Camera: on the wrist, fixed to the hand. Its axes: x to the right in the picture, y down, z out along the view.
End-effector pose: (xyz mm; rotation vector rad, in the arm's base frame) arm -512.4 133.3 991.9 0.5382 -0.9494 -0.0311
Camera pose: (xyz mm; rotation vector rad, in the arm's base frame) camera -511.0 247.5 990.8 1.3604 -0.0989 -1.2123
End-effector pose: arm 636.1 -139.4 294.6 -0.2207 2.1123 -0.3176
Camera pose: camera 605.9 -30.8 313.1 -1.7095 1.6701 -1.5145
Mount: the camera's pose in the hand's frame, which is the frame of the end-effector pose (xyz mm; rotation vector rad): -29.3 98.4 -50.1 0.2467 0.2534 -1.5483
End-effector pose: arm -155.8 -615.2 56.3 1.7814 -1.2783 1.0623
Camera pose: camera -266.5 -587.0 58.2 1.9654 0.5224 0.4324
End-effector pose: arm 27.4 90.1 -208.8 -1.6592 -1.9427 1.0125
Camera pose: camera 135.8 79.1 -243.1 0.1134 -1.9919 0.3023
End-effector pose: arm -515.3 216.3 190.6 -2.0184 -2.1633 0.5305
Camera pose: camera -403.6 199.5 207.4 0.0450 -2.4685 0.2086
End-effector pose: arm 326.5 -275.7 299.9 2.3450 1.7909 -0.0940
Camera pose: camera 410.0 -319.0 364.8 -0.4358 -2.8779 0.1905
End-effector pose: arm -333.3 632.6 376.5 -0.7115 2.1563 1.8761
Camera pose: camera -346.5 598.5 484.7 -1.8182 1.0491 0.6621
